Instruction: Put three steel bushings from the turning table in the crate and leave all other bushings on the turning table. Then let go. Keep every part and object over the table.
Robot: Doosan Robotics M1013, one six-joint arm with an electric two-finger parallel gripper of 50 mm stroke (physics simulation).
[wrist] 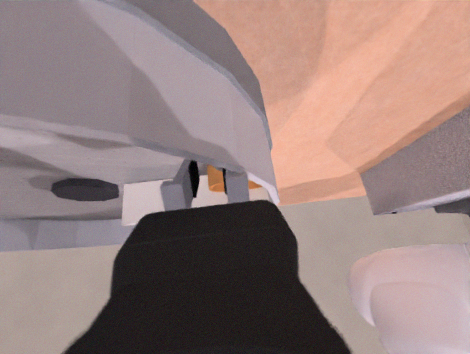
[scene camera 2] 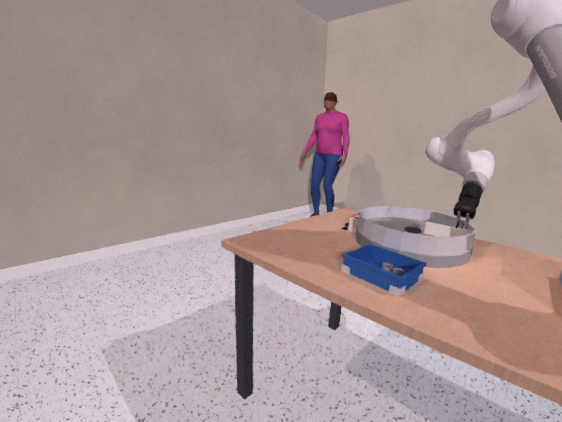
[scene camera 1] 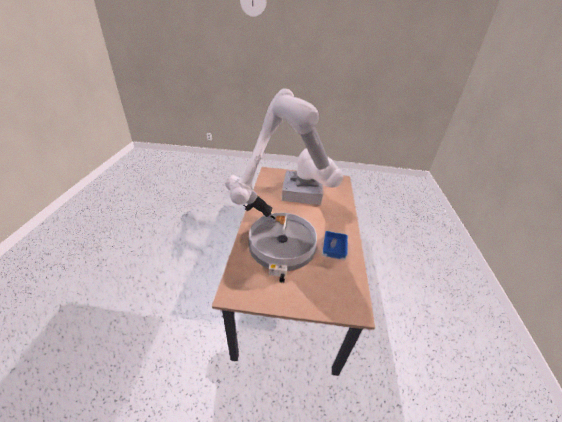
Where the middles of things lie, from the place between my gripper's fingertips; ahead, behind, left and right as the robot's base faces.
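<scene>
You'll find the blue crate (scene camera 2: 365, 263) 380 mm to the left of my hand, 190 mm ahead of it and 50 mm below it.
</scene>
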